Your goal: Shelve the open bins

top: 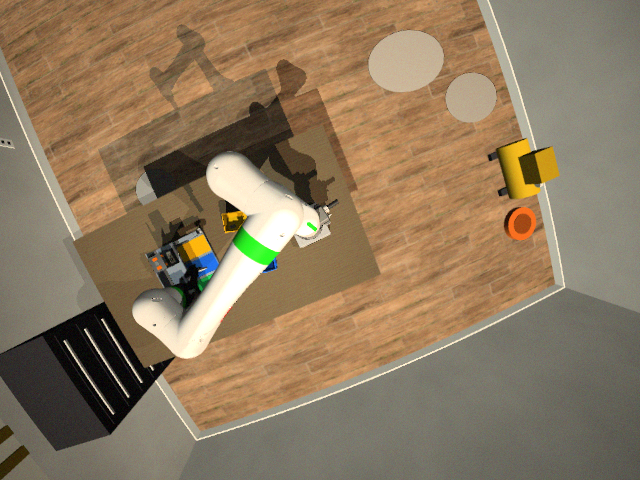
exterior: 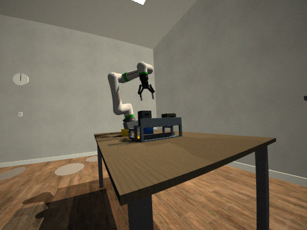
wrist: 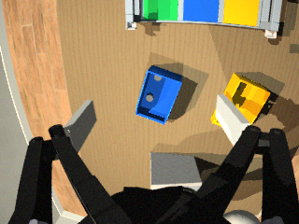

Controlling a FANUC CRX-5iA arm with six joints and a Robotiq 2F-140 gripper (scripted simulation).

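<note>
My gripper is now 120 mm past the blue bin, 70 mm to the right of it and 340 mm above it. Also, from my hand: yellow bin: 170 mm behind, 180 mm to the right, 340 mm below; then green mark: 200 mm ahead, 20 mm to the left, 370 mm below; then dark box: 290 mm ahead, 230 mm below.
</note>
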